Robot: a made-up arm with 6 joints.
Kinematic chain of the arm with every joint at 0, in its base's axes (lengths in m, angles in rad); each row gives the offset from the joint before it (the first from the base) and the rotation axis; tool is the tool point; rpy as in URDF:
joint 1: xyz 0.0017 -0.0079 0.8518 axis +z
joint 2: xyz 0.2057 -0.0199 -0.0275 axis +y
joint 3: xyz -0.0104 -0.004 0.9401 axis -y
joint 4: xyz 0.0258 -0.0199 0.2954 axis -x
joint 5: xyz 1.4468 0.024 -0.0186 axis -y
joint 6: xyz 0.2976 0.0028 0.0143 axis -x
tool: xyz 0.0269 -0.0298 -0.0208 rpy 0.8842 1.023 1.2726
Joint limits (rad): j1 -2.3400..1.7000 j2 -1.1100..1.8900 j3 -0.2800..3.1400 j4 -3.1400..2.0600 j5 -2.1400..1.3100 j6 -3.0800..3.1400
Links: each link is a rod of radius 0.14 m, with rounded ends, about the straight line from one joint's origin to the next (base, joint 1, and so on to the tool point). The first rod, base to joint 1, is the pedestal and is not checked.
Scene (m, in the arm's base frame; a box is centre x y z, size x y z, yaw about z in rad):
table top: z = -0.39
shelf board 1: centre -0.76 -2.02 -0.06 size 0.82 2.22 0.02 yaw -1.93
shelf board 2: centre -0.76 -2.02 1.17 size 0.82 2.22 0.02 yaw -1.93
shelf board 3: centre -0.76 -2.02 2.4 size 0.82 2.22 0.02 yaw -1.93
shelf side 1: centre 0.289 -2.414 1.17 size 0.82 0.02 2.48 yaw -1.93
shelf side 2: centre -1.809 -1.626 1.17 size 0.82 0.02 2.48 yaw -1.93
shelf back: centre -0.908 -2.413 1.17 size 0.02 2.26 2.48 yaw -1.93
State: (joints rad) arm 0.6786 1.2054 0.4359 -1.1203 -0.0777 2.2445
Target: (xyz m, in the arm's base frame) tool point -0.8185 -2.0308 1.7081
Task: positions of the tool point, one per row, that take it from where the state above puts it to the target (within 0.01 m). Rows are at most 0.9 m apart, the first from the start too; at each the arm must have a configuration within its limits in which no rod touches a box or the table.
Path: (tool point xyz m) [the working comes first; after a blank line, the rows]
Joints at the target: 1.1341 -0.6437 2.2192 -1.0775 0.1951 2.2650
Straight joint move there: touches shelf board 3.

1: 2.1217 1.8620 0.9648
2: 1.9458 1.9138 1.8252
3: 1.5631 1.7141 2.6019
4: 1.0511 1.2735 3.1775
5: 0.5049 0.6499 3.4667
6: 0.0170 -0.0602 3.4310
7: -0.3421 -0.7389 3.0851
8: -0.5355 -1.2699 2.4933
9: -0.5645 -1.5606 1.7596
10: -0.6457 -1.7346 1.7916
11: -0.7307 -1.8938 1.7731
12: -0.8185 -2.0308 1.7080

